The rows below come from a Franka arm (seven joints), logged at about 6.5 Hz.
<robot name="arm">
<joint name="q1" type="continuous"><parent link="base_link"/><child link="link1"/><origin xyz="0.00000 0.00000 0.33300" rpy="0.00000 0.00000 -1.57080"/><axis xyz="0 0 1"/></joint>
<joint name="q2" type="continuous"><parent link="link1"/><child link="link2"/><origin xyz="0.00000 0.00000 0.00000" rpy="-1.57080 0.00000 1.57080"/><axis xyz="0 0 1"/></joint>
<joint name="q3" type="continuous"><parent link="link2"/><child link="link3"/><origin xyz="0.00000 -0.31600 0.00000" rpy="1.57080 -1.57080 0.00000"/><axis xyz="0 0 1"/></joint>
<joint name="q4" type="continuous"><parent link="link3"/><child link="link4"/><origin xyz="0.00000 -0.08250 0.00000" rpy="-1.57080 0.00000 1.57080"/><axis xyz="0 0 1"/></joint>
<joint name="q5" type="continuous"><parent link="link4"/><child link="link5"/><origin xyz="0.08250 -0.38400 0.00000" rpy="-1.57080 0.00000 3.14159"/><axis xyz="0 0 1"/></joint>
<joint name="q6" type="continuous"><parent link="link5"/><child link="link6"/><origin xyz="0.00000 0.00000 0.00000" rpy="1.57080 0.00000 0.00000"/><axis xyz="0 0 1"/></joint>
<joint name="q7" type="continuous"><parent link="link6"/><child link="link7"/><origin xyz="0.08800 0.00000 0.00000" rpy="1.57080 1.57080 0.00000"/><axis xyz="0 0 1"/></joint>
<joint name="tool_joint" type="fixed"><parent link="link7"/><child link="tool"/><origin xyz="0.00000 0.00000 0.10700" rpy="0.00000 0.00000 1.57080"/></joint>
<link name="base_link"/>
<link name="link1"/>
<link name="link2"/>
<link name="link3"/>
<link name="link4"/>
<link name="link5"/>
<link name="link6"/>
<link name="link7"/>
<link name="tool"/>
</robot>
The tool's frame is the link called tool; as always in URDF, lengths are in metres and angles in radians. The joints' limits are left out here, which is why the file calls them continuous.
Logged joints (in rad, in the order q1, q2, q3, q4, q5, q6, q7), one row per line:
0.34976, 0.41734, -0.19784, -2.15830, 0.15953, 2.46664, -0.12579
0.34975, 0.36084, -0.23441, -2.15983, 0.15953, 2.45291, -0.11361
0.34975, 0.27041, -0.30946, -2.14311, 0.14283, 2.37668, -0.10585
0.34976, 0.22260, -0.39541, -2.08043, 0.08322, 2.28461, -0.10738
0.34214, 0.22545, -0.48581, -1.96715, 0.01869, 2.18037, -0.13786
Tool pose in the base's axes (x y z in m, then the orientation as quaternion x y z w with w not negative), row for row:
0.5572, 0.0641, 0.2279, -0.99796, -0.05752, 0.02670, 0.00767
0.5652, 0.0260, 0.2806, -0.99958, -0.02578, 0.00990, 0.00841
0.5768, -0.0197, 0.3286, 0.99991, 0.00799, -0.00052, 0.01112
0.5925, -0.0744, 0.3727, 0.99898, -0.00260, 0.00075, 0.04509
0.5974, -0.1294, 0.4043, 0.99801, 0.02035, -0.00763, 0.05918
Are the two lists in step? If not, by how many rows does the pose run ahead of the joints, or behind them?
The pose runs 1 row ahead of the joints: the pose in row i belongs to the joints in row i + 1.
